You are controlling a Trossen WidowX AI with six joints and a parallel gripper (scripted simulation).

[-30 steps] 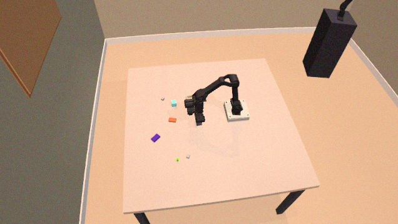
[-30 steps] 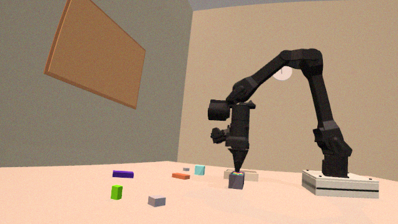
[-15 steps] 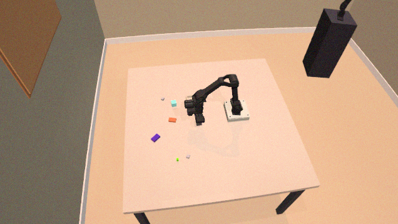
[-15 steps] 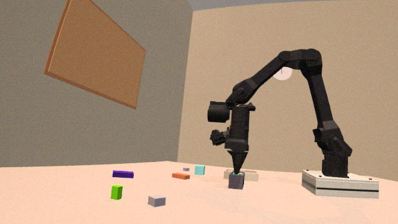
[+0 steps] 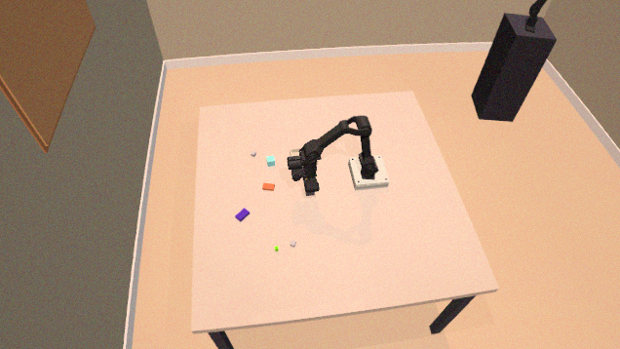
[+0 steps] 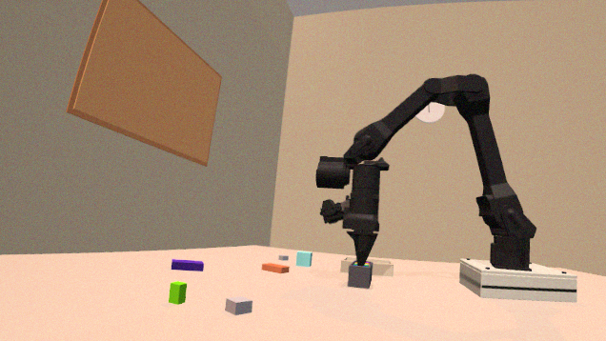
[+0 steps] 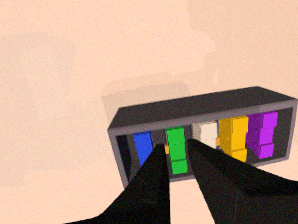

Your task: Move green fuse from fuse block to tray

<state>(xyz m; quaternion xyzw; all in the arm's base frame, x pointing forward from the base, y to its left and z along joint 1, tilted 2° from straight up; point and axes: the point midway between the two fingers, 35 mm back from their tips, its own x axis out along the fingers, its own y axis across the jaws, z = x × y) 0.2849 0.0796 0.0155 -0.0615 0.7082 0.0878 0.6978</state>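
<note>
The green fuse lies 10 mm below my gripper tip. The rest, counted from my gripper tip: white fuse 20 mm to the right, 10 mm below; yellow fuse 40 mm to the right, 10 mm below, 10 mm ahead; blue fuse 20 mm to the left, 10 mm below.
</note>
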